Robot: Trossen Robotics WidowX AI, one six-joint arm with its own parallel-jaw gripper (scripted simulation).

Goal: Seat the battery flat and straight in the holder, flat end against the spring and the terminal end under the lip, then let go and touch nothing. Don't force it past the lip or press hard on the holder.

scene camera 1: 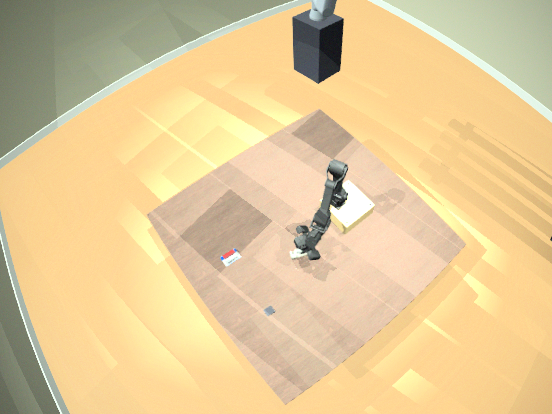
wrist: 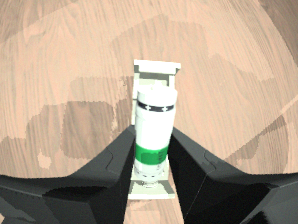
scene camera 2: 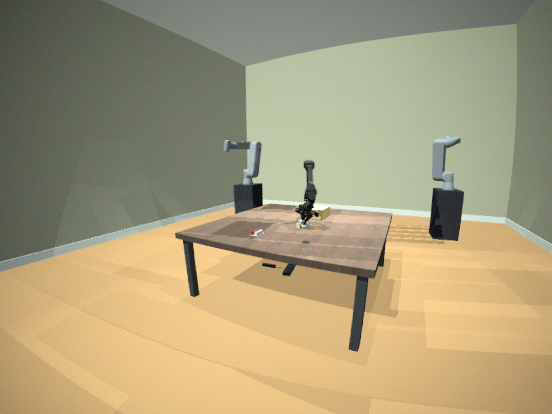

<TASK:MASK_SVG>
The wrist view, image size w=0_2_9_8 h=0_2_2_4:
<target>my gripper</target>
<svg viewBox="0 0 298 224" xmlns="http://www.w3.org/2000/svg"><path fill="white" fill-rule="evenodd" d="M172 127L168 159L184 224L298 224L298 172L247 175L246 172L239 171L234 165L223 161L190 139L186 133ZM134 125L129 125L112 141L112 144L102 149L100 155L94 156L93 160L72 175L47 179L16 179L13 176L0 175L0 214L4 216L1 224L124 224L124 214L128 205L126 200L132 184L130 177L136 159L137 131Z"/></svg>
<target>battery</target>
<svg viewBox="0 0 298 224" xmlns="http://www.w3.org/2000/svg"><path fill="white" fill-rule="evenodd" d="M158 83L140 85L137 88L136 124L134 124L134 129L137 131L134 175L136 175L137 179L144 181L160 179L162 171L164 171L166 156L168 156L170 133L172 133L174 112L176 112L176 89Z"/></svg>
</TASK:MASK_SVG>
